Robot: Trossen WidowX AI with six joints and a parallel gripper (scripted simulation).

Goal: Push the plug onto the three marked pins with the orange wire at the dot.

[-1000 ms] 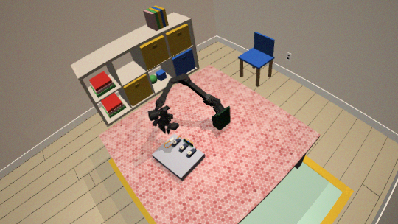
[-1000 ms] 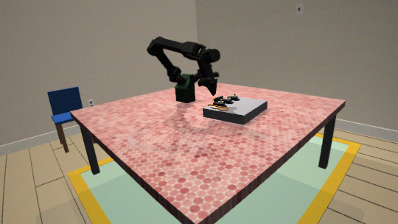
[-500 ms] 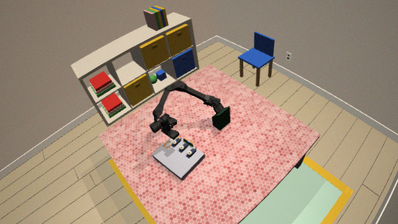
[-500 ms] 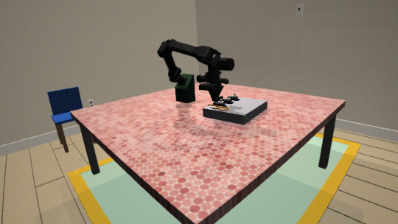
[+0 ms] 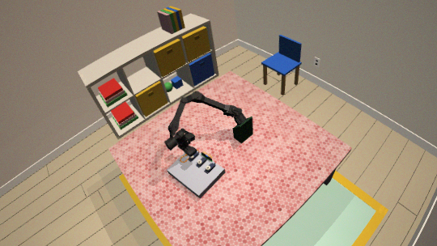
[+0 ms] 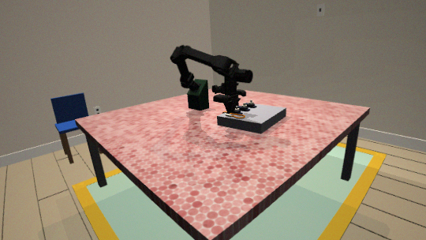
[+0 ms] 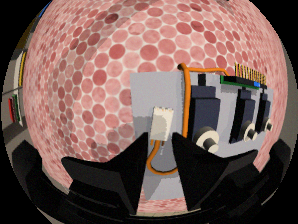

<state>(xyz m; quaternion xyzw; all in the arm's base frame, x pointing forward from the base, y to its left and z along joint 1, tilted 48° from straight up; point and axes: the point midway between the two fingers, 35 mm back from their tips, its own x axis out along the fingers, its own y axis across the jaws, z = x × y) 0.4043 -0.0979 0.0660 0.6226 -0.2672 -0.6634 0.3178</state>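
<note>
The blue band is 120 mm to the left of my gripper tip, 80 mm behind it and 10 mm above it. The rest, counted from my gripper tip: servo 120 mm to the left, 30 mm behind, 20 mm below; grey printed holder 140 mm to the left, 80 mm ahead, 40 mm below.
</note>
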